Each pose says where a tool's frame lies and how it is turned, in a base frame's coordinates. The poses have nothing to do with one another.
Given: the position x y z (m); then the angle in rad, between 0 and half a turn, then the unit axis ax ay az.
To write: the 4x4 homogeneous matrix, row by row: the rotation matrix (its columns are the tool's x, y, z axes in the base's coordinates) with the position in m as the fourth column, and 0 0 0 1 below. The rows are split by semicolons. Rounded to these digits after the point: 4 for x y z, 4 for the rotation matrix.
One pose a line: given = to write
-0.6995, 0.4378, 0.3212, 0.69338, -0.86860, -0.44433, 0.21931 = 0.9433, -0.0511, -0.3280, -0.6995; 0.2293, 0.8147, 0.5327, 0.4378; 0.2400, -0.5777, 0.7802, 0.3212; 0, 0, 0, 1
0.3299, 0.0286, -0.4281, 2.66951, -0.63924, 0.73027, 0.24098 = -0.1181, -0.9922, 0.0408, 0.3299; -0.7730, 0.1176, 0.6234, 0.0286; -0.6233, 0.0420, -0.7808, -0.4281; 0, 0, 0, 1
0.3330, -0.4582, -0.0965, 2.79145, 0.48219, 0.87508, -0.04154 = -0.4884, 0.8326, 0.2613, 0.3330; 0.8041, 0.5457, -0.2359, -0.4582; -0.3390, 0.0949, -0.9360, -0.0965; 0, 0, 0, 1
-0.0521, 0.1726, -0.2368, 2.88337, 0.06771, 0.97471, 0.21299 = -0.9578, 0.0754, 0.2773, -0.0521; 0.1842, 0.9018, 0.3910, 0.1726; -0.2205, 0.4256, -0.8776, -0.2368; 0, 0, 0, 1
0.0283, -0.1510, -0.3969, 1.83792, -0.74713, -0.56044, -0.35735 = 0.4416, 0.8739, -0.2031, 0.0283; 0.1846, 0.1330, 0.9738, -0.1510; 0.8780, -0.4675, -0.1026, -0.3969; 0, 0, 0, 1
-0.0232, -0.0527, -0.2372, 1.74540, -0.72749, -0.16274, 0.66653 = 0.4475, -0.5174, -0.7294, -0.0232; 0.7954, -0.1426, 0.5891, -0.0527; -0.4089, -0.8437, 0.3477, -0.2372; 0, 0, 0, 1
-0.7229, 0.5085, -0.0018, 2.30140, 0.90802, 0.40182, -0.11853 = 0.7074, 0.6966, 0.1198, -0.7229; 0.5201, -0.3981, -0.7557, 0.5085; -0.4787, 0.5969, -0.6439, -0.0018; 0, 0, 0, 1
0.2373, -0.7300, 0.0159, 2.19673, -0.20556, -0.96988, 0.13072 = -0.5188, 0.2102, -0.8286, 0.2373; 0.4221, 0.9059, -0.0345, -0.7300; 0.7434, -0.3676, -0.5588, 0.0159; 0, 0, 0, 1
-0.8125, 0.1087, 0.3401, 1.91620, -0.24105, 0.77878, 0.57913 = -0.2608, -0.7962, 0.5459, -0.8125; 0.2936, 0.4733, 0.8305, 0.1087; -0.9197, 0.3769, 0.1104, 0.3401; 0, 0, 0, 1
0.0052, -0.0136, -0.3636, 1.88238, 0.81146, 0.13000, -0.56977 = 0.5538, 0.6802, -0.4803, 0.0052; -0.4045, -0.2845, -0.8692, -0.0136; -0.7278, 0.6756, 0.1176, -0.3636; 0, 0, 0, 1
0.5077, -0.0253, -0.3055, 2.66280, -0.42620, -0.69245, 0.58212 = -0.5447, 0.2889, -0.7873, 0.5077; 0.8252, 0.0175, -0.5645, -0.0253; -0.1493, -0.9572, -0.2479, -0.3055; 0, 0, 0, 1
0.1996, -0.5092, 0.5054, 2.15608, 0.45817, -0.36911, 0.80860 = -0.2265, -0.9366, 0.2675, 0.1996; 0.4115, -0.3409, -0.8453, -0.5092; 0.8828, -0.0814, 0.4626, 0.5054; 0, 0, 0, 1
